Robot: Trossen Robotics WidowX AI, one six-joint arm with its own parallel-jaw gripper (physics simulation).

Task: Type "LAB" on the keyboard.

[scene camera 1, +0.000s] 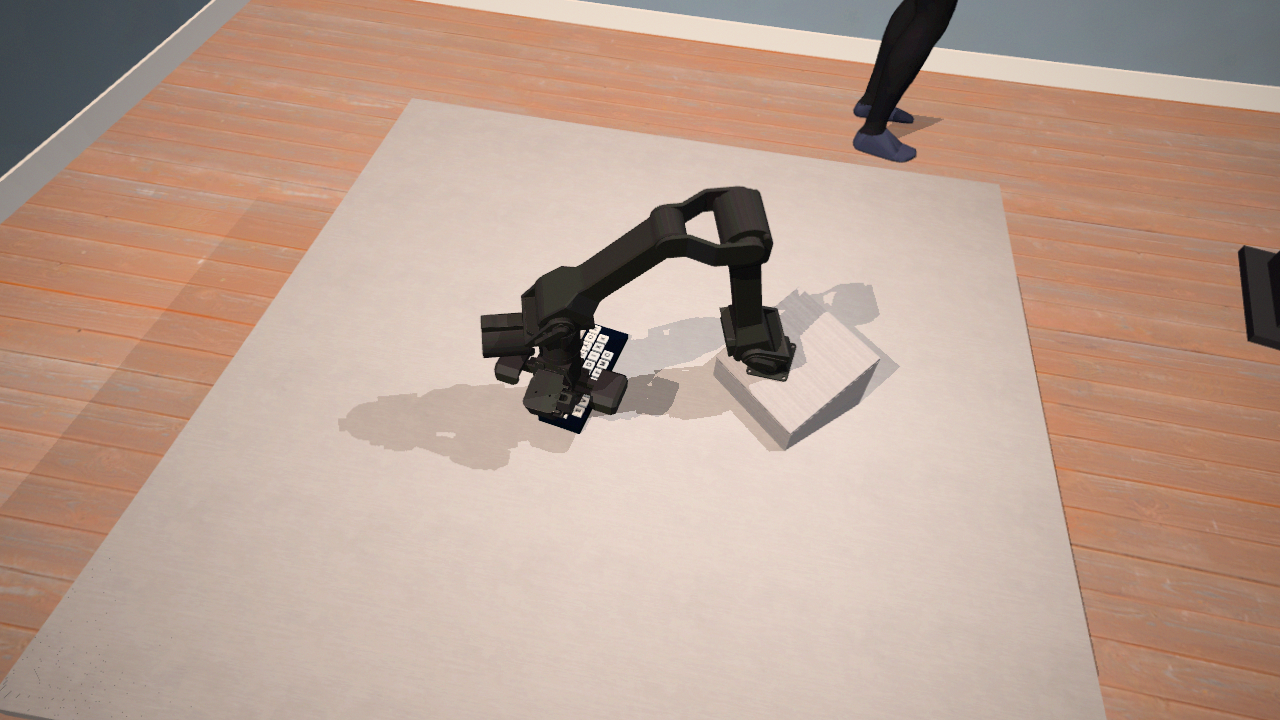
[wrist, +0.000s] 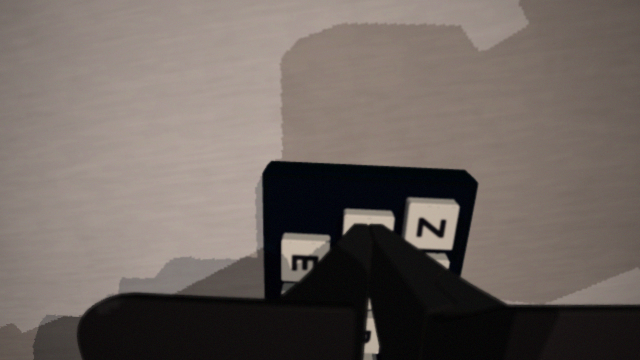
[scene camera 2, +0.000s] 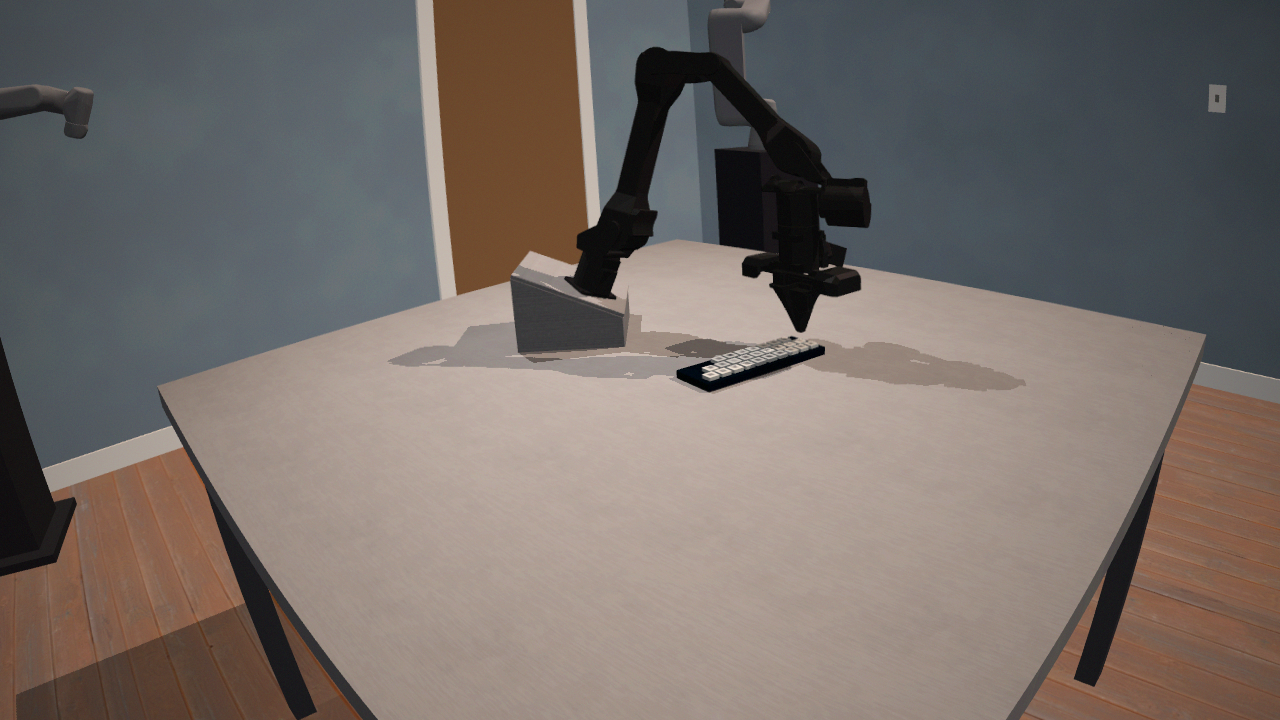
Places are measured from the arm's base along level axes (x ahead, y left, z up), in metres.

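Pixels of known places: gripper, fingertip midpoint: (wrist: 367, 238) (scene camera 2: 800, 331); arm's base, link origin: (scene camera 1: 771, 359) (scene camera 2: 589, 289).
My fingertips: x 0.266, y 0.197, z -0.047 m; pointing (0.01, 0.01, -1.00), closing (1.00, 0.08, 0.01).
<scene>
For each thing: its top centre in the pictures, then the offset to it from my fingertips. Level surfaces: height alone.
- navy keyboard, top centre: (scene camera 2: 754, 354) (scene camera 1: 585, 371) dx +0.007, dy -0.091, dz -0.012 m
- white key, top centre: (wrist: 367, 238) dx +0.002, dy -0.006, dz -0.012 m
- Z key, top centre: (wrist: 431, 227) dx +0.022, dy +0.000, dz -0.012 m
- E key, top centre: (wrist: 304, 262) (scene camera 1: 578, 410) dx -0.018, dy -0.017, dz -0.012 m
- pale table, surface height: dz -0.028 m
A navy keyboard (scene camera 1: 613, 338) (scene camera 2: 695, 376) (wrist: 310, 192) with white letter keys lies on the table. My gripper (scene camera 2: 801, 329) (wrist: 367, 238) is shut and empty, pointing down. In scene camera 2 its tips are a little above the far end of the keyboard. In the wrist view the tips overlap a white key (wrist: 369, 217) whose letter is hidden. That key lies between the Z key (wrist: 431, 225) and the E key (wrist: 300, 255). The fingers cover many other keys in the wrist view, and no L, A or B can be made out there. In scene camera 1 the arm hides the fingertips.
The arm's base stands on a grey wedge block (scene camera 1: 814, 376) (scene camera 2: 568, 313) on the pale table (scene camera 1: 626, 573) (scene camera 2: 626, 537). A person's legs (scene camera 1: 904, 67) show beyond the table. Another robot arm (scene camera 2: 729, 71) on a dark pedestal (scene camera 2: 741, 197) stands behind it.
</scene>
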